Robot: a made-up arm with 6 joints.
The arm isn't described. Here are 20 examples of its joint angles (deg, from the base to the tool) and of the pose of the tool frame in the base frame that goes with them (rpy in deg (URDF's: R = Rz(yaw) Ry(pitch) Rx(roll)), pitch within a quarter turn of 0, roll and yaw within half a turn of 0; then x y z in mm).
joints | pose
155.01 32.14 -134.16 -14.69 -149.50 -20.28 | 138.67 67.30 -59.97 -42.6 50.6 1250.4
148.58 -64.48 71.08 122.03 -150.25 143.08 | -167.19 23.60 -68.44 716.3 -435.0 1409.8
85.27 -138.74 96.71 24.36 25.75 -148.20 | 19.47 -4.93 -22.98 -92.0 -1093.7 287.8
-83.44 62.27 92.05 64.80 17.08 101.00 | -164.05 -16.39 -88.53 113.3 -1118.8 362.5
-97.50 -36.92 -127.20 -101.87 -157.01 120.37 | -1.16 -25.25 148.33 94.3 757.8 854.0
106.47 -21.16 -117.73 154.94 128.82 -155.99 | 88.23 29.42 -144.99 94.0 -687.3 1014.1
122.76 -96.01 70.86 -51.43 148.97 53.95 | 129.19 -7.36 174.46 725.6 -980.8 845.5
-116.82 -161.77 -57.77 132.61 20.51 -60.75 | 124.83 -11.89 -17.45 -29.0 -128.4 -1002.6
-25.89 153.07 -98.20 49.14 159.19 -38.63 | 135.98 -4.71 -144.58 788.4 -360.6 -161.5
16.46 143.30 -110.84 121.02 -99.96 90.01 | -116.12 -8.92 -137.27 925.0 222.7 130.3
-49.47 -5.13 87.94 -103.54 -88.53 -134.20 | 113.76 -55.89 106.19 338.5 -247.2 1637.3
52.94 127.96 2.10 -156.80 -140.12 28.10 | 83.56 58.95 -56.58 637.1 965.0 -435.3
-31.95 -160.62 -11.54 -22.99 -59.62 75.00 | 126.95 -7.07 77.21 -299.7 184.7 -1104.2
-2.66 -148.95 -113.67 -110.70 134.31 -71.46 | -65.41 -38.90 116.32 -44.8 -69.9 -367.4
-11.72 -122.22 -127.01 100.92 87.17 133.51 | -81.83 -4.54 -18.63 -305.6 203.8 -283.1
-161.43 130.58 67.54 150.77 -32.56 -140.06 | -140.21 -29.58 -20.89 -489.6 -154.3 -761.6
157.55 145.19 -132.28 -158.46 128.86 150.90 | 153.68 -59.71 24.83 -553.6 235.0 231.7
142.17 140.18 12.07 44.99 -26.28 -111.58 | -133.93 18.63 11.84 -755.0 662.5 -866.7
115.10 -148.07 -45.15 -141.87 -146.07 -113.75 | -45.05 -10.75 165.56 110.1 -412.8 -848.3
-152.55 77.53 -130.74 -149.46 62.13 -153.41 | -111.22 -16.34 -27.81 -364.7 -143.4 1055.5
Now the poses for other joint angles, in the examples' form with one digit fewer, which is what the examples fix.
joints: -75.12 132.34 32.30 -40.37 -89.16 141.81
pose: 67.4 -60.4 74.9 264 -956 -682
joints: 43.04 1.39 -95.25 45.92 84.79 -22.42
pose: -47.1 -9.2 45.7 -537 -379 1613
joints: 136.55 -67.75 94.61 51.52 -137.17 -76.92
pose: 117.0 -8.6 78.4 590 -464 1336
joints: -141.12 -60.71 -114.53 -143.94 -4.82 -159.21
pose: -173.2 -4.3 -38.7 756 590 294
